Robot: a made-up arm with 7 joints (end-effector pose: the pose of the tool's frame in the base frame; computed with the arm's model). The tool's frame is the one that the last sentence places. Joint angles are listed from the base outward.
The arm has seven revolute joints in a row. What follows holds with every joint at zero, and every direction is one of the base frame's.
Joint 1 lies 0.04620 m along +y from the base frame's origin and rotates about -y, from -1.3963 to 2.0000 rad.
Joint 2 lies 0.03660 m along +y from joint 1 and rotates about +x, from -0.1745 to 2.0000 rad.
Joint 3 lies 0.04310 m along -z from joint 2 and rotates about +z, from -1.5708 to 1.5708 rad.
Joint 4 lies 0.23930 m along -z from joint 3 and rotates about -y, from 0.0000 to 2.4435 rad.
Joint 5 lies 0.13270 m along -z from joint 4 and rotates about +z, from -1.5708 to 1.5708 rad.
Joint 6 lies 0.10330 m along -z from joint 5 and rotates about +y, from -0.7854 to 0.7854 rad.
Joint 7 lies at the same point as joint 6 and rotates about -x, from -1.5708 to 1.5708 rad.
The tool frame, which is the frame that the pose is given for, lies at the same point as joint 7; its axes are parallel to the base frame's.
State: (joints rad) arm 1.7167 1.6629 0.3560 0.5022 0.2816 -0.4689 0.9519
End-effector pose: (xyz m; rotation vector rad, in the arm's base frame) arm -0.0990 0.5663 0.0931 1.4438 -2.3465 0.1109
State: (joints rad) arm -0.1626 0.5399 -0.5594 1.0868 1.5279 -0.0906 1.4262
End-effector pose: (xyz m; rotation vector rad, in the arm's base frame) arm 0.1110 0.1893 -0.4169 -1.6839 -1.1219 0.1064
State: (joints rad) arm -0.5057 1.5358 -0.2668 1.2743 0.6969 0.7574 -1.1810
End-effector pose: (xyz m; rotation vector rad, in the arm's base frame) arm 0.1557 0.4319 -0.1682 1.9354 -0.1734 -0.4477
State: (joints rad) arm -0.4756 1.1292 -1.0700 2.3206 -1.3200 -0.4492 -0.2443
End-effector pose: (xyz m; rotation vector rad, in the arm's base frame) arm -0.0128 0.1280 -0.2059 -0.5650 -1.9627 -2.1333
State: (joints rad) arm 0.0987 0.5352 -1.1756 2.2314 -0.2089 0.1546 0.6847
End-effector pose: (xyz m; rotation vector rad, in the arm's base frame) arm 0.0917 0.0050 -0.1980 -1.0083 -1.2135 -1.8560
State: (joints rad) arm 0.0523 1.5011 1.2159 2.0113 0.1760 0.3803 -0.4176
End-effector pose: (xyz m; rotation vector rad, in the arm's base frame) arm 0.0643 0.2781 0.1906 2.0089 -2.3936 0.1332
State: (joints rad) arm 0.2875 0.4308 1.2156 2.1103 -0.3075 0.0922 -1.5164
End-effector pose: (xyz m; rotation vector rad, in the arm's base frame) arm 0.0866 0.3226 -0.0444 -1.7169 0.9649 -1.6679
